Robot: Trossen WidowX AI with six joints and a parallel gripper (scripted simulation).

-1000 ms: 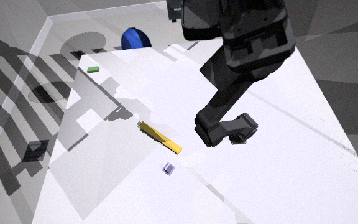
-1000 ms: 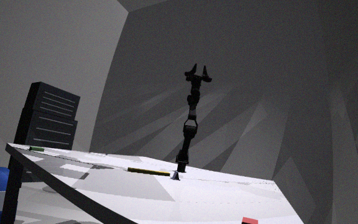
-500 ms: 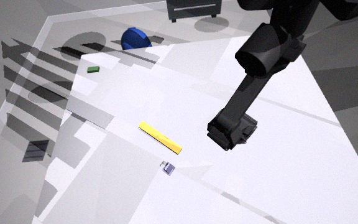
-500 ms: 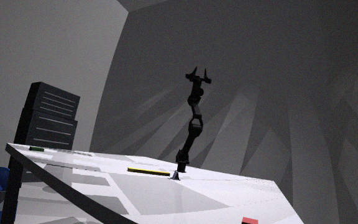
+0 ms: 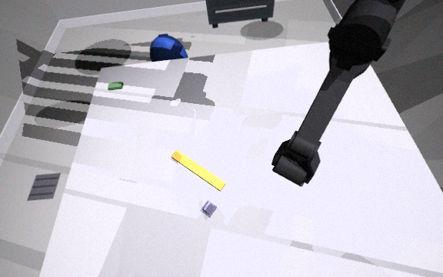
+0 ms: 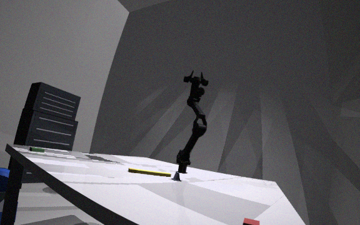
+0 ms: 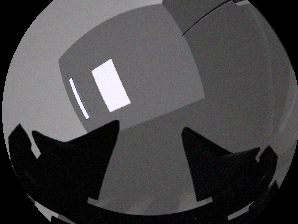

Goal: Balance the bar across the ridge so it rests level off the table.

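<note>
Now: gripper tip 76 cm above the yellow bar, 34 cm short of it and 3 cm to the left of it. The rest, counted from my gripper tip: red block: 75 cm below, 74 cm ahead, 50 cm to the left; then green block: 76 cm below, 74 cm ahead, 50 cm to the right.
</note>
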